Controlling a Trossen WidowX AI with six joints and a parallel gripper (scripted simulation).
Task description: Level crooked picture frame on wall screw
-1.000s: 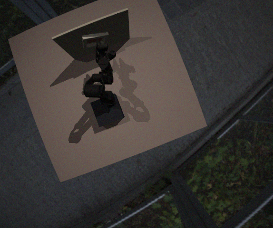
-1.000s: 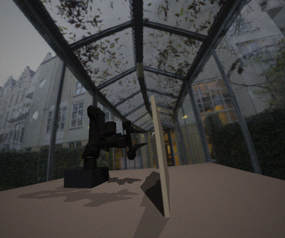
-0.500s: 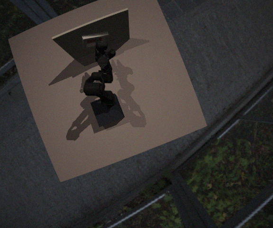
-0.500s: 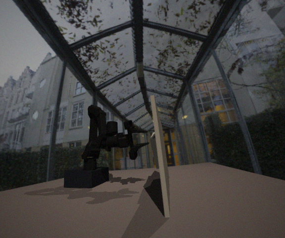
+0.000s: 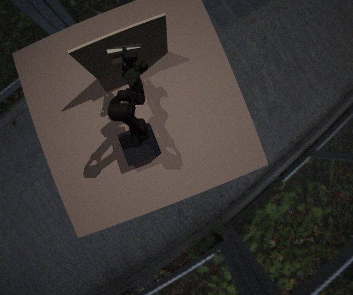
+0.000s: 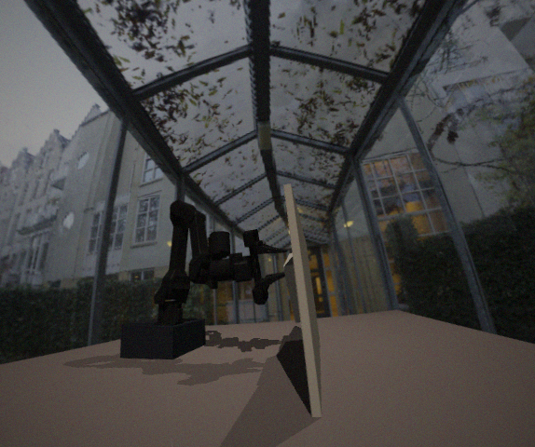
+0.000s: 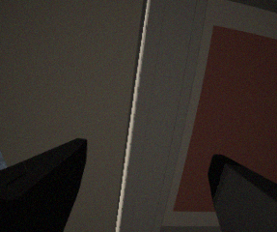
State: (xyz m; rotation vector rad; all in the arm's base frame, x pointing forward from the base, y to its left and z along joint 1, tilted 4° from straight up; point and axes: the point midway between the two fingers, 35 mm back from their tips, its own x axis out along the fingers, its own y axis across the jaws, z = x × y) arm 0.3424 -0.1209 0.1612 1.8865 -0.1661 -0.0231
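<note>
Right now my gripper tip is 2 cm short of the picture frame, 1 cm to the right of it and 5 cm above it. Also, from my gripper tip: wall panel (3 cm ahead, 1 cm to the right, 7 cm below).
</note>
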